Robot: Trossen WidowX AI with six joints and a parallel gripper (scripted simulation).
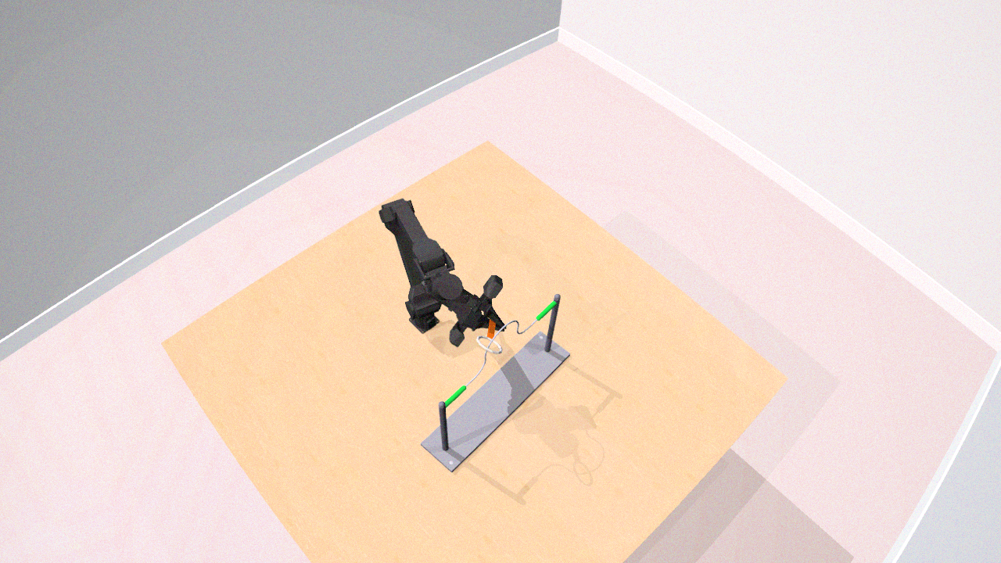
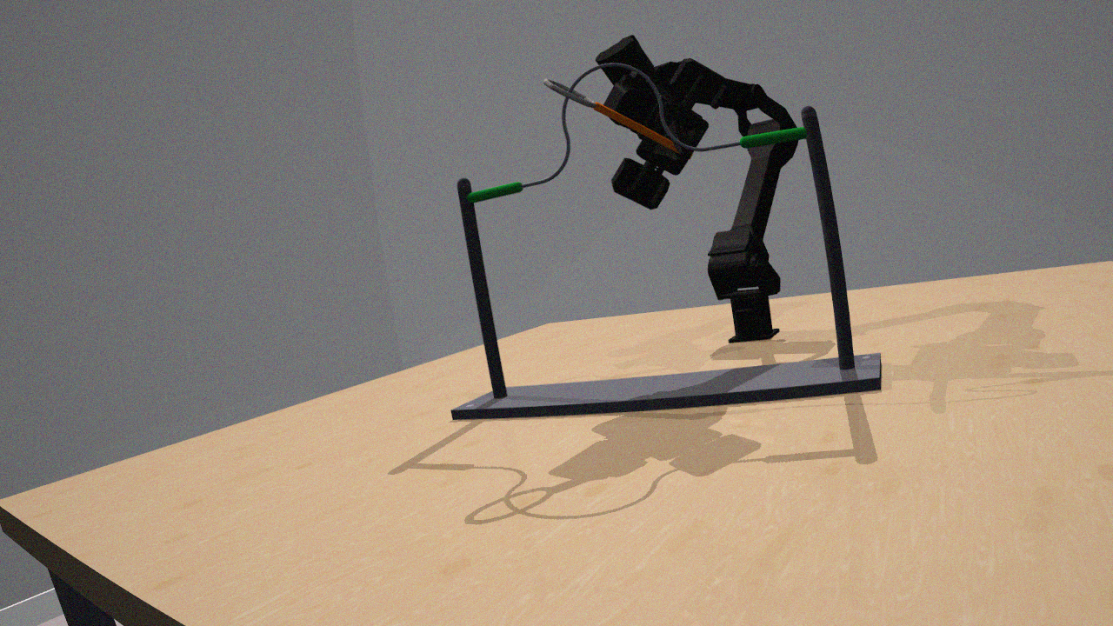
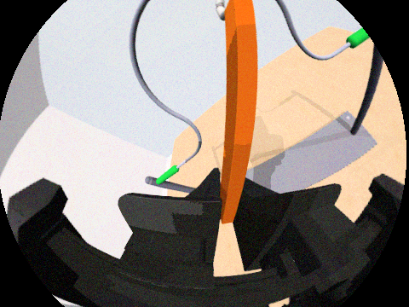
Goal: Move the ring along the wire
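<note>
The ring with orange handle lies 2 cm ahead of my gripper tip, 7 cm to the right of it and 7 cm above it.
</note>
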